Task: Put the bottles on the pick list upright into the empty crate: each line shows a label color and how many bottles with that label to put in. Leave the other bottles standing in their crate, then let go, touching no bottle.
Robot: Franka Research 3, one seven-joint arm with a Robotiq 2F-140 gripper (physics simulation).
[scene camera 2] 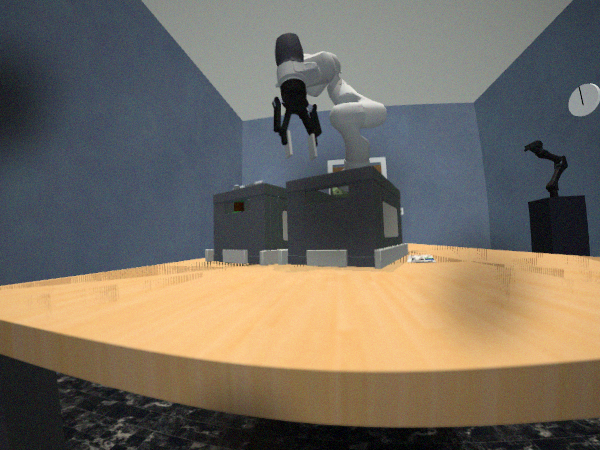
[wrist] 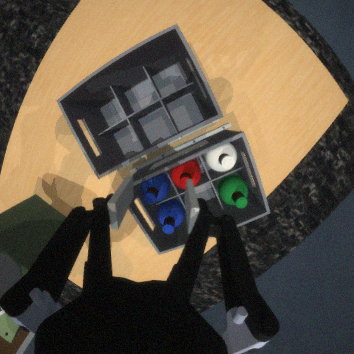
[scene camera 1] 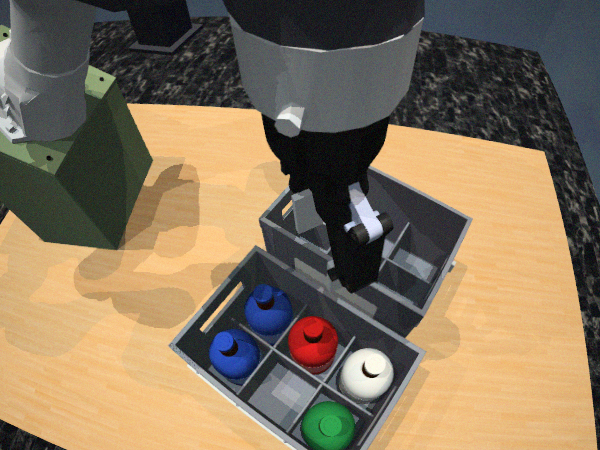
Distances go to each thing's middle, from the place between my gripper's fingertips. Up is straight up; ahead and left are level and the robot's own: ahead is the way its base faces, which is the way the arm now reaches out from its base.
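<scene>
The green bottle (wrist: 232,189), well, my hand's 7 cm short of it, 16 cm to the left of it and 19 cm above it.
</scene>
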